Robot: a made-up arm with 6 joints. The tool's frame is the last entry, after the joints.
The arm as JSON. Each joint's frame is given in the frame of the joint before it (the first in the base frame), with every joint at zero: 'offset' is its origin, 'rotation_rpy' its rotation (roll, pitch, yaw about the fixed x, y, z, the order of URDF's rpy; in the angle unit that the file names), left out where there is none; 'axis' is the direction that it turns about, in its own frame. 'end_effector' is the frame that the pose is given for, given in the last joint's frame.
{
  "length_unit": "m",
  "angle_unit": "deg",
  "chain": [
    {
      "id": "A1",
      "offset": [
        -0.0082,
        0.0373,
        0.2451
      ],
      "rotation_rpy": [
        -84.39,
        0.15,
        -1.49
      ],
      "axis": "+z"
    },
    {
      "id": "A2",
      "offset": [
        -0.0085,
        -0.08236,
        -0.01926
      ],
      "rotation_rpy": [
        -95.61,
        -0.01,
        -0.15
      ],
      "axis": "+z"
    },
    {
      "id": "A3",
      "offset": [
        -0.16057,
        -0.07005,
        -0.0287
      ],
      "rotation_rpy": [
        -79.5,
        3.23,
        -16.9
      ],
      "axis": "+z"
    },
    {
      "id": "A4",
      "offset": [
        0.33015,
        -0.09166,
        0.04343
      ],
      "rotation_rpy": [
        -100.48,
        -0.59,
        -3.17
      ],
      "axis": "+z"
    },
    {
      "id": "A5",
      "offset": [
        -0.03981,
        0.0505,
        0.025
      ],
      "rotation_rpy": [
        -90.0,
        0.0,
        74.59
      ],
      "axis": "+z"
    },
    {
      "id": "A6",
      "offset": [
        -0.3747,
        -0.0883,
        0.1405
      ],
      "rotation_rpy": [
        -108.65,
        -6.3,
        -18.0
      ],
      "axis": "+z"
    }
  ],
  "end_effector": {
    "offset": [
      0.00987,
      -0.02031,
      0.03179
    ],
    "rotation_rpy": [
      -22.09,
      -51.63,
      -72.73
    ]
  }
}
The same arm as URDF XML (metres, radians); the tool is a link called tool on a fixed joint. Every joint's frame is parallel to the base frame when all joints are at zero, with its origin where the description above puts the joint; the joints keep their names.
<robot name="arm">
  <joint name="A1" type="continuous">
    <parent link="base_link"/>
    <child link="link1"/>
    <origin xyz="-0.0082 0.0373 0.2451" rpy="0 0 0"/>
    <axis xyz="0.026099 0.994864 0.097796"/>
  </joint>
  <joint name="A2" type="continuous">
    <parent link="link1"/>
    <child link="link2"/>
    <origin xyz="-0.009 -0.027 0.0801" rpy="0 0 0"/>
    <axis xyz="0 0 -1"/>
  </joint>
  <joint name="A3" type="continuous">
    <parent link="link2"/>
    <child link="link3"/>
    <origin xyz="-0.1587 0.0742 0.0287" rpy="0 0 0"/>
    <axis xyz="0.271102 -0.945207 -0.181901"/>
  </joint>
  <joint name="A4" type="continuous">
    <parent link="link3"/>
    <child link="link4"/>
    <origin xyz="0.33 0.064 -0.0793" rpy="0 0 0"/>
    <axis xyz="-0.0001 -0.0001 1"/>
  </joint>
  <joint name="A5" type="continuous">
    <parent link="link4"/>
    <child link="link5"/>
    <origin xyz="-0.0518 0.0381 0.025" rpy="0 0 0"/>
    <axis xyz="-1 0.0001 -0.0001"/>
  </joint>
  <joint name="A6" type="continuous">
    <parent link="link5"/>
    <child link="link6"/>
    <origin xyz="-0.1406 -0.3747 0.0883" rpy="0 0 0"/>
    <axis xyz="0.318002 0.326202 -0.890206"/>
  </joint>
  <joint name="tool_fixed" type="fixed">
    <parent link="link6"/>
    <child link="tool"/>
    <origin xyz="-0.0101 0.0197 -0.0321" rpy="1.9433 0.9986 2.2241"/>
  </joint>
  <link name="base_link"/>
  <link name="link1"/>
  <link name="link2"/>
  <link name="link3"/>
  <link name="link4"/>
  <link name="link5"/>
  <link name="link6"/>
  <link name="tool"/>
</robot>

